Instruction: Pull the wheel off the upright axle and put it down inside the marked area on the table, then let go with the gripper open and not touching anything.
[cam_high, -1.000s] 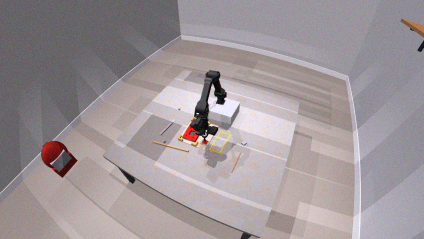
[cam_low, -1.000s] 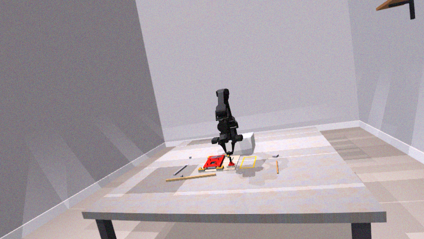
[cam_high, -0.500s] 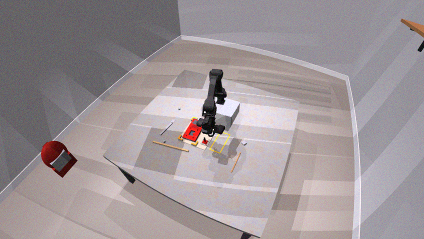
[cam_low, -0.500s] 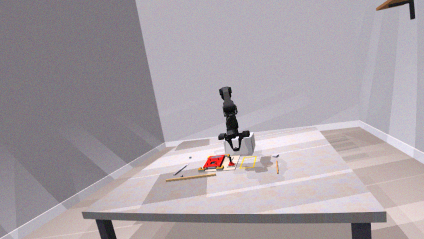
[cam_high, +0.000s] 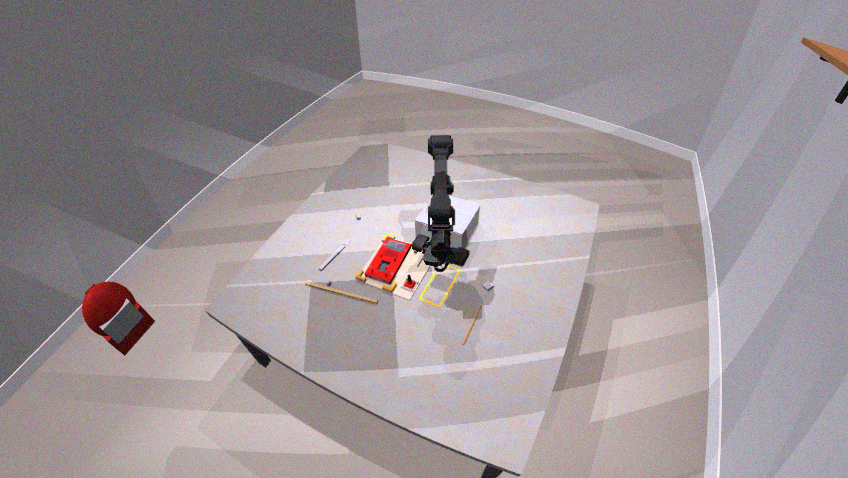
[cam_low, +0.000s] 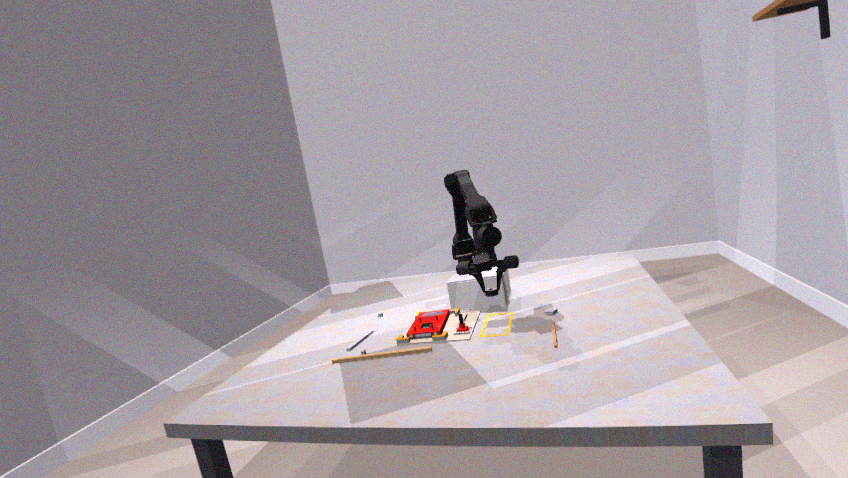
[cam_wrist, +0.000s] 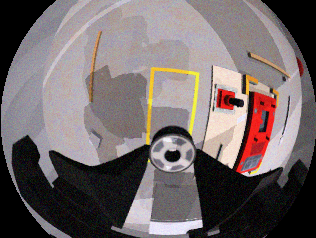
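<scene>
Right now my gripper tip is 4 cm short of the upright axle, 10 cm to the left of it and 7 cm above it. The rest, counted from my gripper tip: wheel right at my gripper tip; grey bar 2 cm ahead, 45 cm to the right, 10 cm below.
</scene>
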